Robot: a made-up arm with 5 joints.
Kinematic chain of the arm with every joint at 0, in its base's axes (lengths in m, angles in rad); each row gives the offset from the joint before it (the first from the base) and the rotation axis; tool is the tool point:
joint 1: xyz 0 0 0.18 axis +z
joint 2: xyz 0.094 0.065 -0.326 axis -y
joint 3: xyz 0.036 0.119 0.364 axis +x
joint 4: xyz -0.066 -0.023 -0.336 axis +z
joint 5: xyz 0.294 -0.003 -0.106 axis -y
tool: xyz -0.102 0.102 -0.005
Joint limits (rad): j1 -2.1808..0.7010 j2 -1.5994..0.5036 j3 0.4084..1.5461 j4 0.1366..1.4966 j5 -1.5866..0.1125
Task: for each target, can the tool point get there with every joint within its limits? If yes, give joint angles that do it. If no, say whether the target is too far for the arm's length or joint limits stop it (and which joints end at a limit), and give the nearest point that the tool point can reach.
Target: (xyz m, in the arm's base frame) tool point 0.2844 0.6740 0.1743
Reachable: yes | joints 0.1562 -0.4845 1.3590 0.4134 -0.3053
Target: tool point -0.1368 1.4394 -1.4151
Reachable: no: too far | nearest point 0.0860 0.7618 -0.4038 | short by 1.238 m
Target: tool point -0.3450 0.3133 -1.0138
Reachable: no: joint limits stop it (at a limit: joint 1, joint 2, joint 3, joint 4, joint 5) | nearest point -0.1326 0.4432 -0.3931 | short by 0.669 m
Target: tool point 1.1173 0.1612 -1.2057
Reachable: no: too far | nearest point 0.7587 0.1095 -0.4038 | short by 0.880 m
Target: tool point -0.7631 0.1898 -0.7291
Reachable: no: joint limits stop it (at a limit: joint 1, joint 2, joint 3, joint 4, joint 5) | nearest point -0.3506 0.3957 -0.1893 | short by 0.710 m
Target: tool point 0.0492 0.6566 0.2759
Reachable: yes | joints -0.1077 0.2656 1.3153 0.9593 -0.0672
